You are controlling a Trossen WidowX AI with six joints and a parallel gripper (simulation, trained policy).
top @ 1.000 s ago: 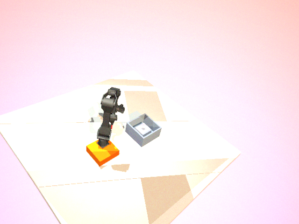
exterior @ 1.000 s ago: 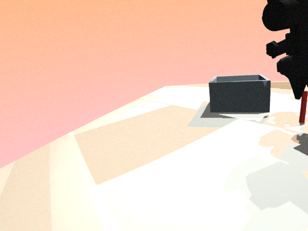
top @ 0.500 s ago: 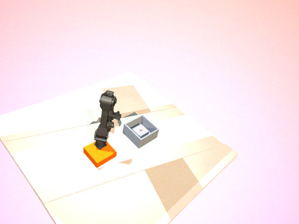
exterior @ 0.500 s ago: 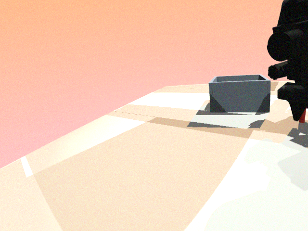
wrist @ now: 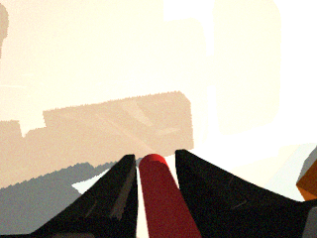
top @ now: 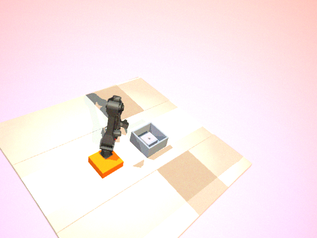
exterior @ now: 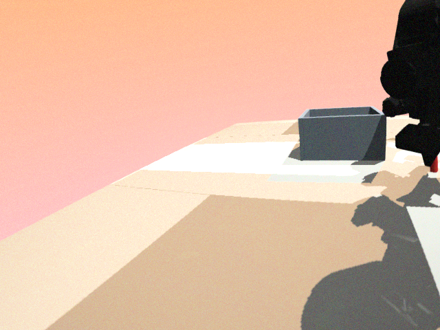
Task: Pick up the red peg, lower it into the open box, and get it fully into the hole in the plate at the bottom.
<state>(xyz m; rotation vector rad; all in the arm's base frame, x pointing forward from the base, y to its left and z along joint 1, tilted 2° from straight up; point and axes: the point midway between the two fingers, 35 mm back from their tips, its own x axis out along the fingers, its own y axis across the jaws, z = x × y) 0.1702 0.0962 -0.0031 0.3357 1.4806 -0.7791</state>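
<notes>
Right now my gripper tip is 3 cm below the red peg and 1 cm to the right of it. Also, from my gripper tip: pale plate 17 cm to the right, 15 cm ahead, 3 cm above; then grey box 17 cm to the right, 15 cm ahead, 1 cm above.
</notes>
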